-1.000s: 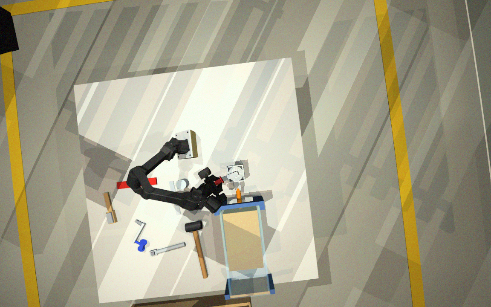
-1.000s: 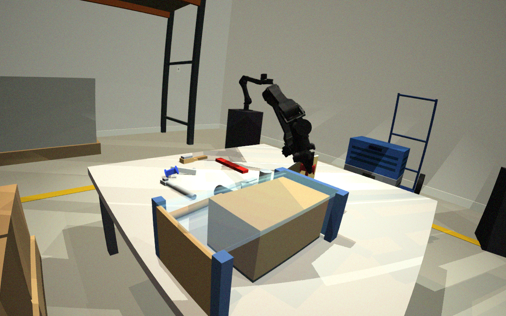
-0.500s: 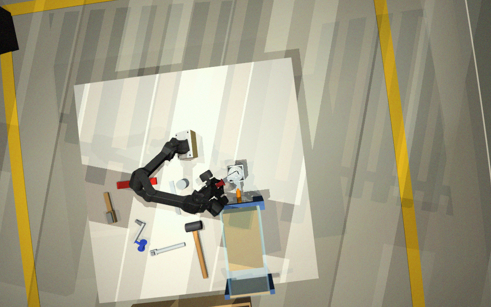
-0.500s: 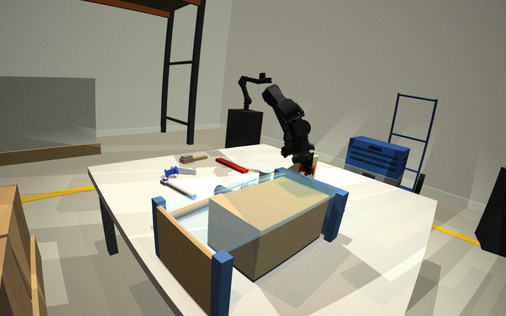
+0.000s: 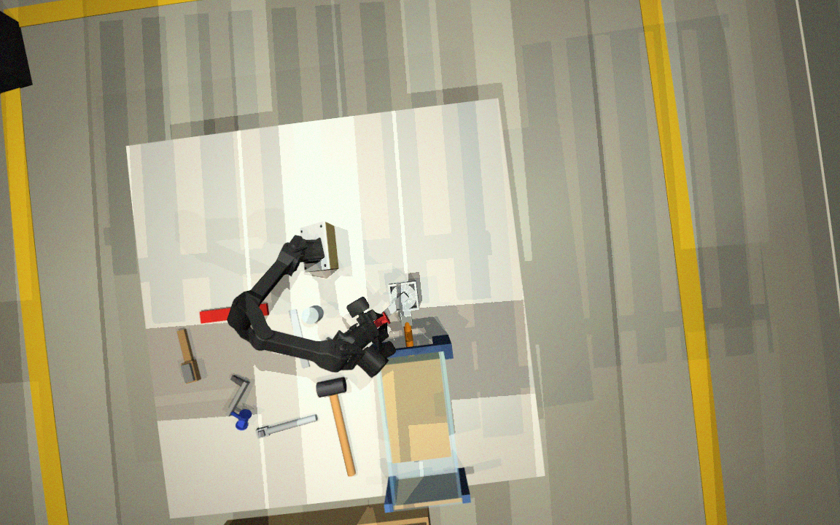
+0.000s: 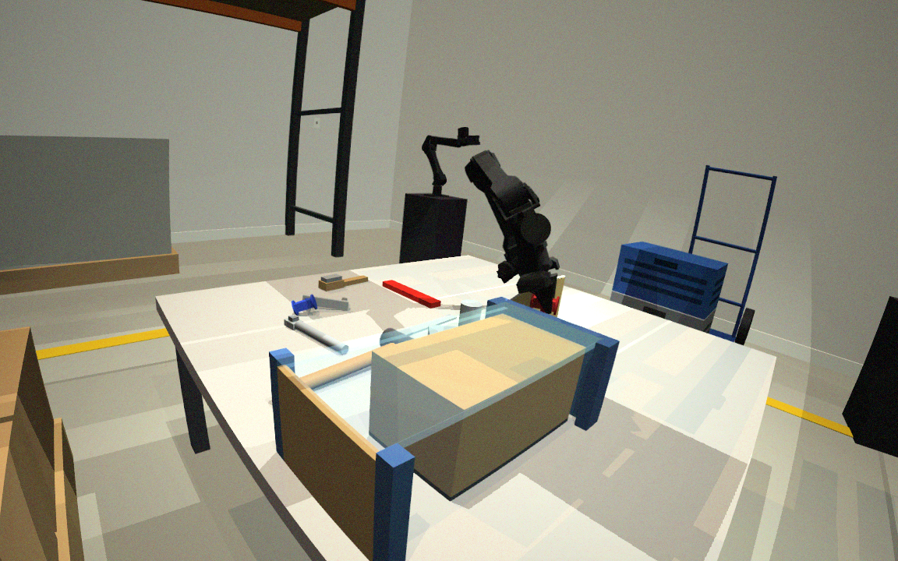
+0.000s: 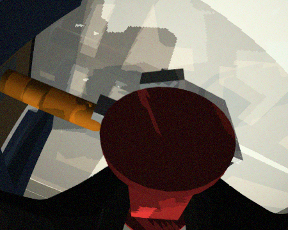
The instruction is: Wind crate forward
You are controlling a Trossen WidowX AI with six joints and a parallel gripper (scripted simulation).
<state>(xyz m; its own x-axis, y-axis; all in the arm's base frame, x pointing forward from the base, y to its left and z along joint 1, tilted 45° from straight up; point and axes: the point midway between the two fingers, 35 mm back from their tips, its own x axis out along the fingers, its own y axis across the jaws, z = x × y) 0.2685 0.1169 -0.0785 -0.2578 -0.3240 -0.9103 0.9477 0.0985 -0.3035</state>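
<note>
Right now the winch is 60 mm behind my gripper tip, 70 mm to the left of it and 100 mm below it. From my gripper tip the other things lie so: grey block: 70 mm ahead, 210 mm to the right, 120 mm below; then red knob: 10 mm to the right; then red-knobbed winch handle: 20 mm behind, 20 mm to the left, 30 mm below.
</note>
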